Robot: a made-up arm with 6 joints. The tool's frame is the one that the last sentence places.
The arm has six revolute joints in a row. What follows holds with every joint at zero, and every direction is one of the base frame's.
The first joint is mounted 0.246 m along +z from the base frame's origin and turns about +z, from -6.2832 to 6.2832 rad.
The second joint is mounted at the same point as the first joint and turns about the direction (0, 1, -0.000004), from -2.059 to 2.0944 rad.
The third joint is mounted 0.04 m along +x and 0.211 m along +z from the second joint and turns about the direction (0, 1, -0.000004), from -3.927 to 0.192 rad.
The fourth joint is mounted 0.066 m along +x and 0.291 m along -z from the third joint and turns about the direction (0, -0.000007, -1), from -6.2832 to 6.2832 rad.
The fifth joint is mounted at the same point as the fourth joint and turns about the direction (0, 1, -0.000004), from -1.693 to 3.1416 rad.
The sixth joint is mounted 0.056 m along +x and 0.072 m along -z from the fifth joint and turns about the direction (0, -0.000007, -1), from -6.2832 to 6.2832 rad.
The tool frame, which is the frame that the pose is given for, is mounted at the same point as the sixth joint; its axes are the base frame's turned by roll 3.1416, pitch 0 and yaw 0 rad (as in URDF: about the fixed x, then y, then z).
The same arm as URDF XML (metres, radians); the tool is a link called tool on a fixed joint. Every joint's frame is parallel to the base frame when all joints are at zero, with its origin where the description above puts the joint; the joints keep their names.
<robot name="arm">
  <joint name="joint 1" type="revolute">
    <parent link="base"/>
    <child link="link1"/>
    <origin xyz="0 0 0.246"/>
    <axis xyz="0 0 1"/>
    <limit lower="-6.2832" upper="6.2832"/>
  </joint>
  <joint name="joint 2" type="revolute">
    <parent link="link1"/>
    <child link="link2"/>
    <origin xyz="0 0 0"/>
    <axis xyz="0 1 0"/>
    <limit lower="-2.059" upper="2.0944"/>
  </joint>
  <joint name="joint 3" type="revolute">
    <parent link="link2"/>
    <child link="link3"/>
    <origin xyz="0.04 0 0.211"/>
    <axis xyz="0 1 0"/>
    <limit lower="-3.927" upper="0.192"/>
  </joint>
  <joint name="joint 4" type="revolute">
    <parent link="link3"/>
    <child link="link4"/>
    <origin xyz="0.066 0 -0.291"/>
    <axis xyz="0 0 -1"/>
    <limit lower="-6.2832" upper="6.2832"/>
  </joint>
  <joint name="joint 5" type="revolute">
    <parent link="link4"/>
    <child link="link5"/>
    <origin xyz="0 0 0"/>
    <axis xyz="0 1 0"/>
    <limit lower="-1.693" upper="3.1416"/>
  </joint>
  <joint name="joint 6" type="revolute">
    <parent link="link5"/>
    <child link="link6"/>
    <origin xyz="0.056 0 -0.072"/>
    <axis xyz="0 0 -1"/>
    <limit lower="-6.2832" upper="6.2832"/>
  </joint>
  <joint name="tool_fixed" type="fixed">
    <parent link="link6"/>
    <child link="tool"/>
    <origin xyz="0 0 0" rpy="-3.1416 0 0"/>
  </joint>
  <link name="base"/>
  <link name="link1"/>
  <link name="link2"/>
  <link name="link3"/>
  <link name="link4"/>
  <link name="link5"/>
  <link name="link6"/>
  <link name="tool"/>
</robot>

